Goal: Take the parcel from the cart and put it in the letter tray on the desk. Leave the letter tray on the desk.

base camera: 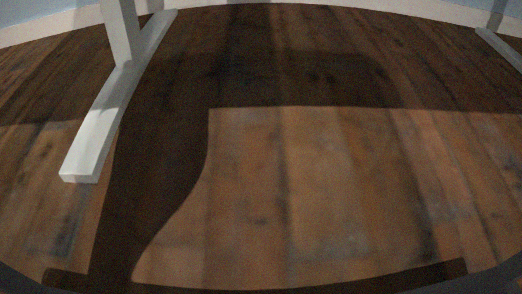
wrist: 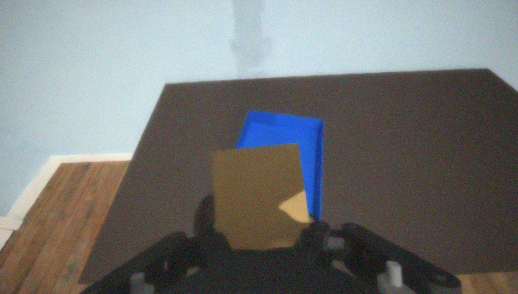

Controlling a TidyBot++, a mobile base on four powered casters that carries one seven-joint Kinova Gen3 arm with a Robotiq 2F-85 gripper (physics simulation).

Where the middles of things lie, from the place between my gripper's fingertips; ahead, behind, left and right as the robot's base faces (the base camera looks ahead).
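Tan cardboard parcel (wrist: 259, 196): at present 3 cm above my hand. Blue letter tray (wrist: 260, 128): 4 cm to the right of my hand, 23 cm ahead of it and 29 cm below it.
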